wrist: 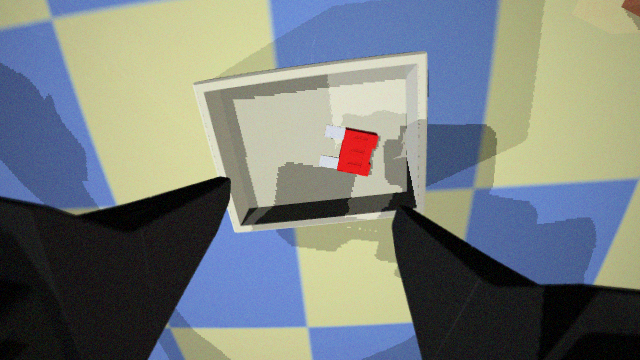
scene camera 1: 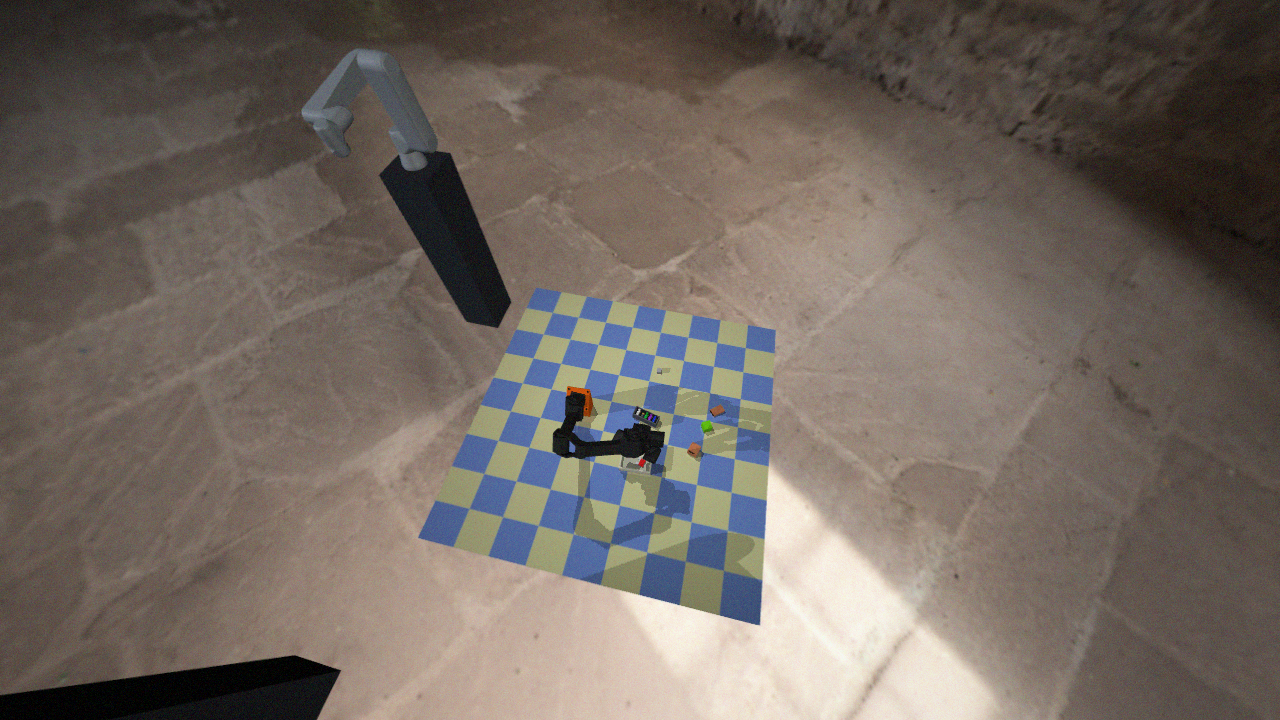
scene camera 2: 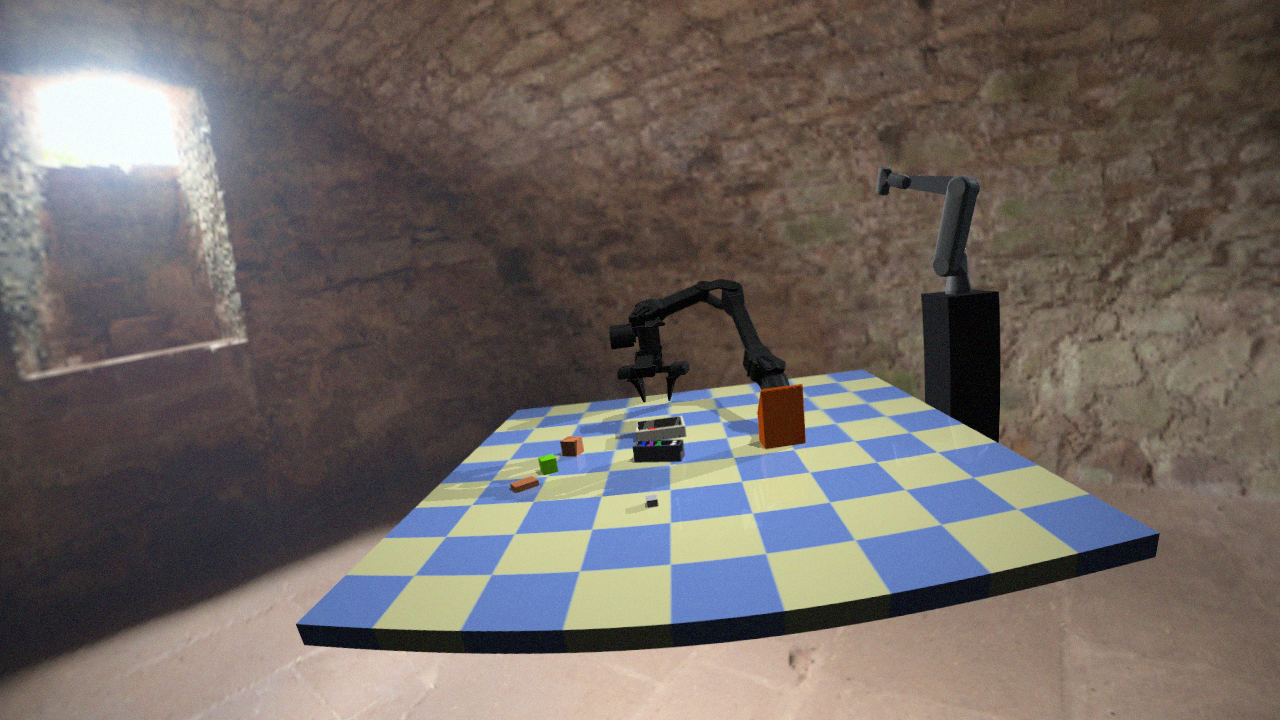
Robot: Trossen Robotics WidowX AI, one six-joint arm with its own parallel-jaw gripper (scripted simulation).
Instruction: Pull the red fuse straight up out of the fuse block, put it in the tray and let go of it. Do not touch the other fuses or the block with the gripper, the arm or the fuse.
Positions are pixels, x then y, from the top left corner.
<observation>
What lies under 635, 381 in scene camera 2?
The gripper.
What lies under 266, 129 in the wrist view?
A cream tray.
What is the gripper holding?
Nothing.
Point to a red fuse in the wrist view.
357, 145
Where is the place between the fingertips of the gripper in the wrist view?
At 313, 202
</observation>
